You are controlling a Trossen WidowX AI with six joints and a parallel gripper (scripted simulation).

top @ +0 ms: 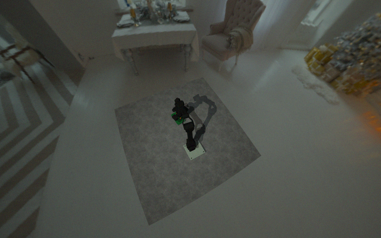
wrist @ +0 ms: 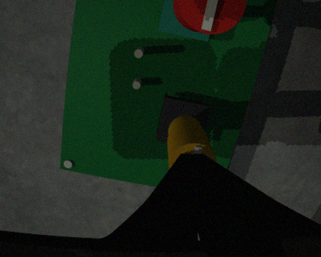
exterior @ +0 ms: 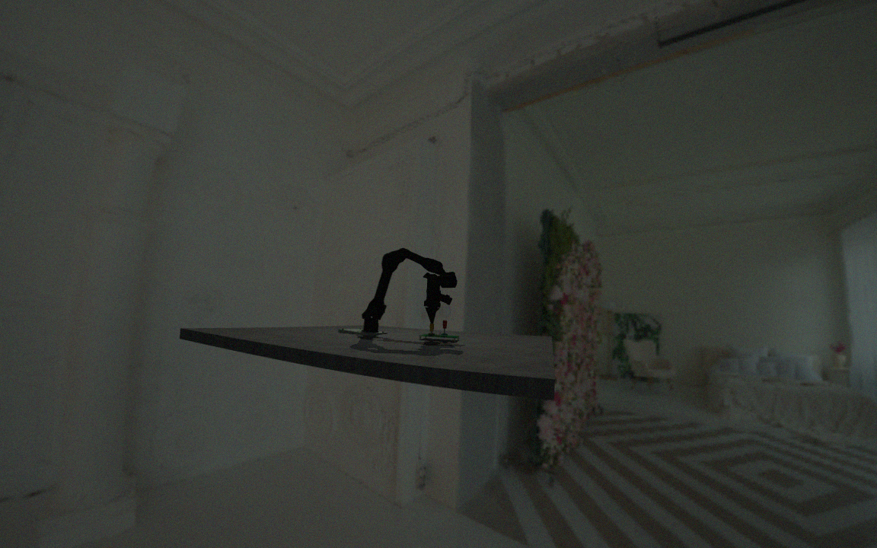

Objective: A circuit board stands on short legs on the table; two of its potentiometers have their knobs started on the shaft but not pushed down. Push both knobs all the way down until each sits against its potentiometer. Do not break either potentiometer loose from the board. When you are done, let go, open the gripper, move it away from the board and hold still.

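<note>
The yellow knob is 10 mm below my gripper tip.
</note>
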